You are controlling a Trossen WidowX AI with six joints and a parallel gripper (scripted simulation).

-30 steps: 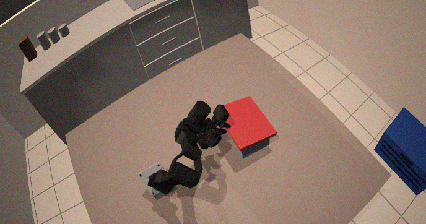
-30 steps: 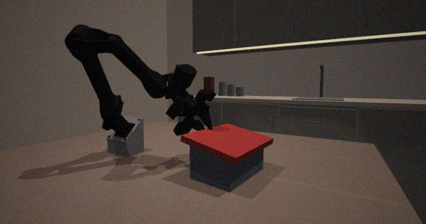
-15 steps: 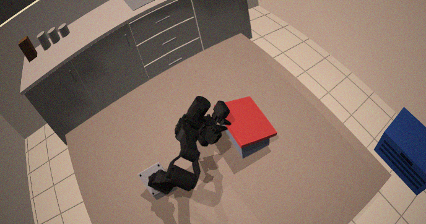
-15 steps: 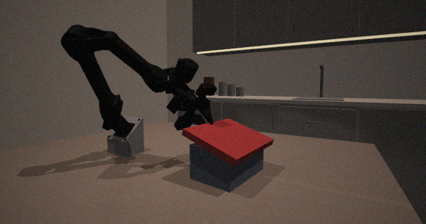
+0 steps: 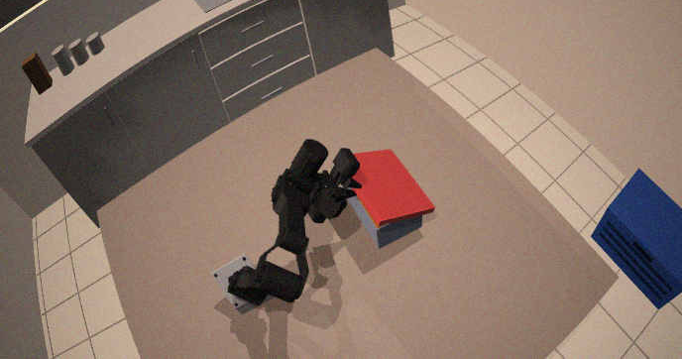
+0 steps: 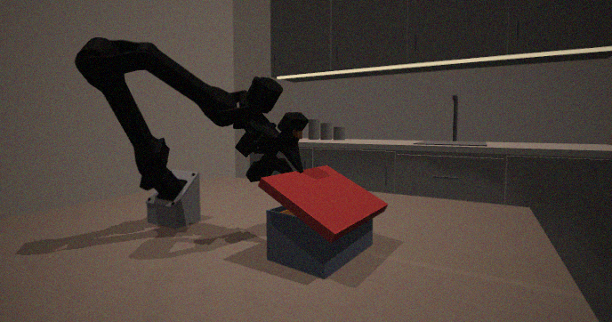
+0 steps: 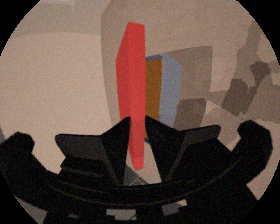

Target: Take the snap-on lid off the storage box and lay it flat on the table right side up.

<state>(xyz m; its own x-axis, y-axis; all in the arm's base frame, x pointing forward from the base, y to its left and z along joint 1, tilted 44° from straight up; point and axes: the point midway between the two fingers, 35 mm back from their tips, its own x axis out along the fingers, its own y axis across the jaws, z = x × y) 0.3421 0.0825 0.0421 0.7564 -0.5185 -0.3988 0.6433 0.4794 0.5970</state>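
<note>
Right now the red lid is 7 cm ahead of my gripper tip, 3 cm below it and 1 cm to the right of it. The rest, counted from my gripper tip: storage box: 10 cm below, 6 cm ahead, 1 cm to the right.
</note>
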